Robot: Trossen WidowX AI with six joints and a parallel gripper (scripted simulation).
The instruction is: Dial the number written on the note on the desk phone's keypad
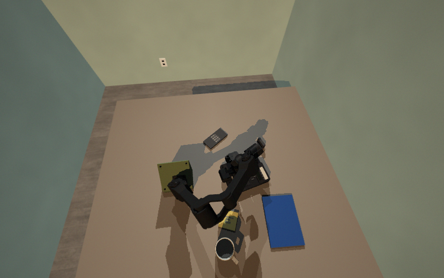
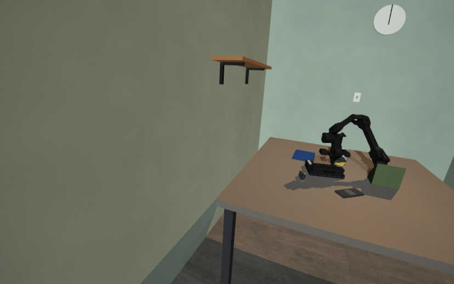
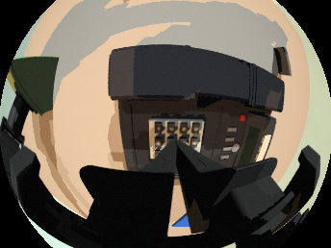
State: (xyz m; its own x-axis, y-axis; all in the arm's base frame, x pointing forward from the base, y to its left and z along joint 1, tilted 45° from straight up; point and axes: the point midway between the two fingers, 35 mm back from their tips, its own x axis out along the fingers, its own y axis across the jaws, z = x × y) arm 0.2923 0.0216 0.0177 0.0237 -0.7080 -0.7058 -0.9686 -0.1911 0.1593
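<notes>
Right now the black desk phone is 7 cm below my hand, 5 cm ahead of it and 2 cm to the left of it. From my hand the other things lie so: handset: 7 cm to the left, 4 cm below, 3 cm ahead; then yellow note: 20 cm to the right, 8 cm below, 7 cm behind; then black remote: 26 cm to the left, 9 cm behind, 8 cm below.
</notes>
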